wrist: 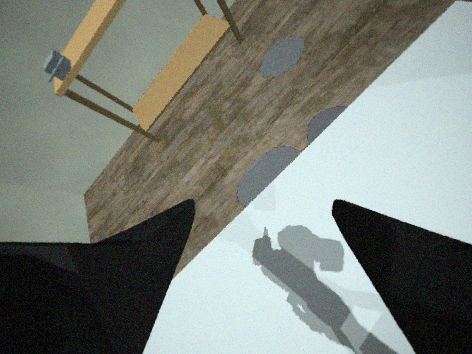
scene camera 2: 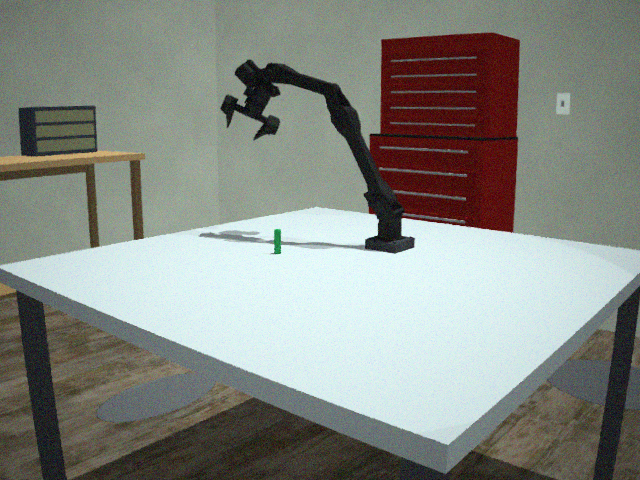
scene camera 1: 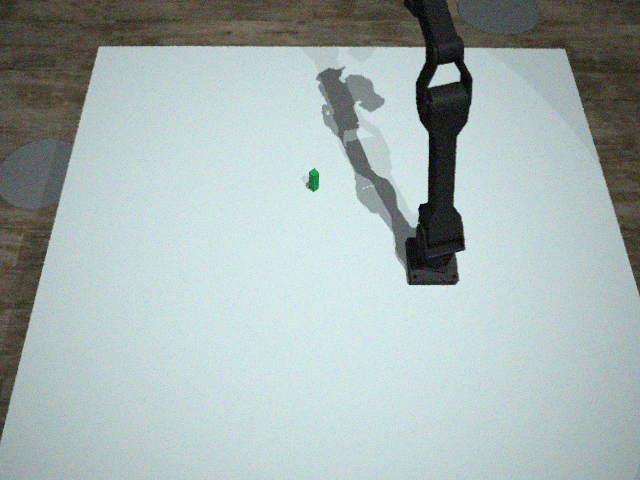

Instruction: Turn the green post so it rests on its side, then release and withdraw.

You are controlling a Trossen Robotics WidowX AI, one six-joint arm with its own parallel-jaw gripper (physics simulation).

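Observation:
The green post point(scene camera 1: 313, 180) point(scene camera 2: 277, 241) is small and slim and stands upright on the white table point(scene camera 1: 206, 335) point(scene camera 2: 361, 320) point(wrist: 420, 150). In scene camera 1 it is left of the arm and its shadow. My gripper point(scene camera 2: 241, 132) point(wrist: 262, 205) is open and empty, raised high above the table and well apart from the post. In the wrist view its two dark fingers stand wide apart, and the post does not show there. In scene camera 1 the gripper is out of view past the top edge.
The arm's base point(scene camera 1: 432, 271) point(scene camera 2: 390, 243) stands on the table, right of the post. Beyond the table are a red tool cabinet point(scene camera 2: 434, 87) and a wooden bench point(scene camera 2: 118, 155) point(wrist: 90, 40) with a small drawer box point(scene camera 2: 64, 130). The arm's shadow falls on the table.

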